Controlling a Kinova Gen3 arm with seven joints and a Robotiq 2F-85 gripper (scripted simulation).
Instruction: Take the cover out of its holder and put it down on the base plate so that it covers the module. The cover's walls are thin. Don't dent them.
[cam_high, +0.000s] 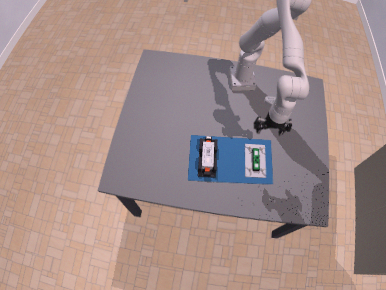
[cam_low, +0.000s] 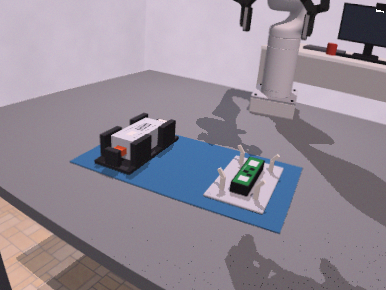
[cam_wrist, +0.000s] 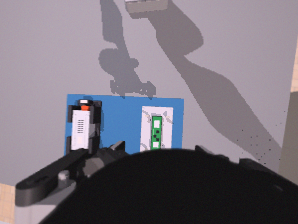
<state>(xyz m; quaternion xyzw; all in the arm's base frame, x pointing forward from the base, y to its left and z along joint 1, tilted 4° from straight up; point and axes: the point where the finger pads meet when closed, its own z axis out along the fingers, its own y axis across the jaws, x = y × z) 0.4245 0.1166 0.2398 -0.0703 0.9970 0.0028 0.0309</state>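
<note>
Right now the light grey cover is 240 mm below my hand, 230 mm to the right of it and 50 mm ahead of it.
</note>
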